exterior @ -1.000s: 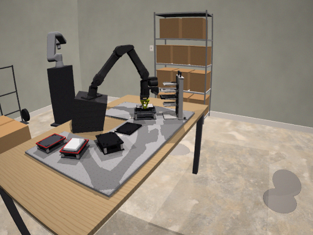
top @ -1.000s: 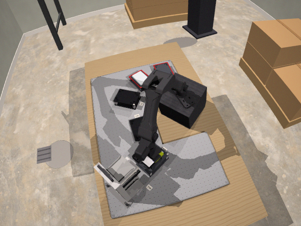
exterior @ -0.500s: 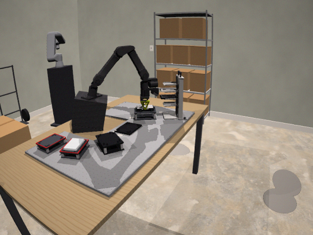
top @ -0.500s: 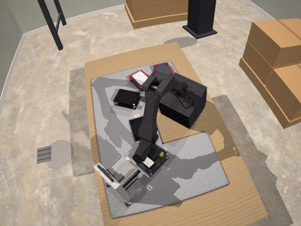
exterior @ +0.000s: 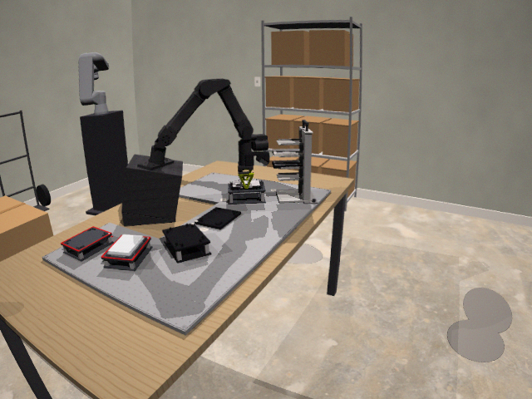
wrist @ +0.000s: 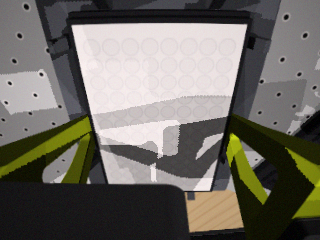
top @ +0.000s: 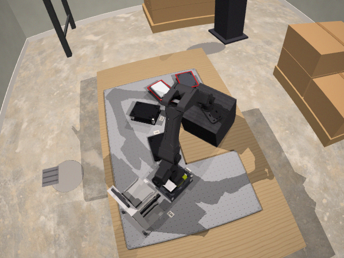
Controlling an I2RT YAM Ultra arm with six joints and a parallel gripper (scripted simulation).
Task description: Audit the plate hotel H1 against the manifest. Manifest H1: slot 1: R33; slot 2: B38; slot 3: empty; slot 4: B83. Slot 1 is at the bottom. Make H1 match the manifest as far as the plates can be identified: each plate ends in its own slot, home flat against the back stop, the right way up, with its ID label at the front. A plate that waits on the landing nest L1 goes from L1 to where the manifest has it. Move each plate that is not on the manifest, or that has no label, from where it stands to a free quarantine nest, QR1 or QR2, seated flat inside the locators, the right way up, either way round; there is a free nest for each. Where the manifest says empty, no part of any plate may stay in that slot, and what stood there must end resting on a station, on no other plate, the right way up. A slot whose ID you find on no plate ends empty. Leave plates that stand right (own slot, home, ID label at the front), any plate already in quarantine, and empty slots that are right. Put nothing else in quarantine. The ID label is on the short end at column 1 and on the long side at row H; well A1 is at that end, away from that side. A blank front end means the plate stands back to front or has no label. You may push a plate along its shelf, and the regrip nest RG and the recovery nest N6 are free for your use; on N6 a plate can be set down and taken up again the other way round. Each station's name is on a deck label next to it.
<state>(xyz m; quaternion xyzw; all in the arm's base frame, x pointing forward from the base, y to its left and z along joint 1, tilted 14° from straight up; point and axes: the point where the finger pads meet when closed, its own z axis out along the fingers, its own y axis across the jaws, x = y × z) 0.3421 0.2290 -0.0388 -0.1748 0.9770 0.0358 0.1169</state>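
Now: the regrip nest 2 cm below my hand. Also, from my hand: RG deck label (10 cm behind, 4 cm to the right, 7 cm below); H1 deck label (9 cm ahead, 14 cm to the left, 7 cm below); dark well plate (17 cm ahead, 7 cm to the left, 9 cm above).
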